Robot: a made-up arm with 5 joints. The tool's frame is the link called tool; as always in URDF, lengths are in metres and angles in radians.
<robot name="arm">
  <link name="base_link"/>
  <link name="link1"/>
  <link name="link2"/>
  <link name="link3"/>
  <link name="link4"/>
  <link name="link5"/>
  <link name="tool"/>
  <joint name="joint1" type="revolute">
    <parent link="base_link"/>
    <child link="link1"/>
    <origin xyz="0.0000 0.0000 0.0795" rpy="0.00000 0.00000 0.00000"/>
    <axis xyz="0 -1 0"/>
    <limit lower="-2.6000" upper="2.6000" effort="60" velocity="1.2"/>
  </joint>
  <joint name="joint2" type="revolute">
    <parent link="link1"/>
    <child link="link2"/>
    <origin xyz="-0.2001 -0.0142 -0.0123" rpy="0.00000 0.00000 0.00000"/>
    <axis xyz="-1 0 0"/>
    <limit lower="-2.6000" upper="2.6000" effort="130" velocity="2.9"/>
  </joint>
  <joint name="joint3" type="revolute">
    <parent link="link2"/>
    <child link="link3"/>
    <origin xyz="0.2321 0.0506 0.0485" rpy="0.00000 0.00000 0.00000"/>
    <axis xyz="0 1 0"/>
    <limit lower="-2.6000" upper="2.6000" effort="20" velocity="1.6"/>
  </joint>
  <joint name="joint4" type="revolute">
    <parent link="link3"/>
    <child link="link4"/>
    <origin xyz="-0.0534 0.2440 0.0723" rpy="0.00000 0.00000 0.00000"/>
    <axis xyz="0 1 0"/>
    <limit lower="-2.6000" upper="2.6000" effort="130" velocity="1"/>
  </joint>
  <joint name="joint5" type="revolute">
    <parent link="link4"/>
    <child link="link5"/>
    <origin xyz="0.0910 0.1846 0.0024" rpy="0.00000 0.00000 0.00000"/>
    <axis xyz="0 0 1"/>
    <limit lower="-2.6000" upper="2.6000" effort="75" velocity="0.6"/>
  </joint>
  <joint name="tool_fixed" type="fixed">
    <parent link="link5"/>
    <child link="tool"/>
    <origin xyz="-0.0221 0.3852 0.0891" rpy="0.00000 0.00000 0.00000"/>
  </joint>
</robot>
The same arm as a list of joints. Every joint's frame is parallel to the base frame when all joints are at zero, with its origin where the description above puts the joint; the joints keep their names.
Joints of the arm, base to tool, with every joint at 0 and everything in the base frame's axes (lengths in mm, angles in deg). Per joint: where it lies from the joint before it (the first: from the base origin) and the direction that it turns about. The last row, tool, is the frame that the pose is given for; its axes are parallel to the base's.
joint1: offset 0 0 79.5 axis 0 -1 0
joint2: offset -200.1 -14.2 -12.3 axis -1 0 0
joint3: offset 232.1 50.6 48.5 axis 0 1 0
joint4: offset -53.4 244 72.3 axis 0 1 0
joint5: offset 91 184.6 2.4 axis 0 0 1
tool: offset -22.1 385.2 89.1
Joint limits (deg, base to tool): -148.97..148.97 -148.97..148.97 -148.97..148.97 -148.97..148.97 -148.97..148.97

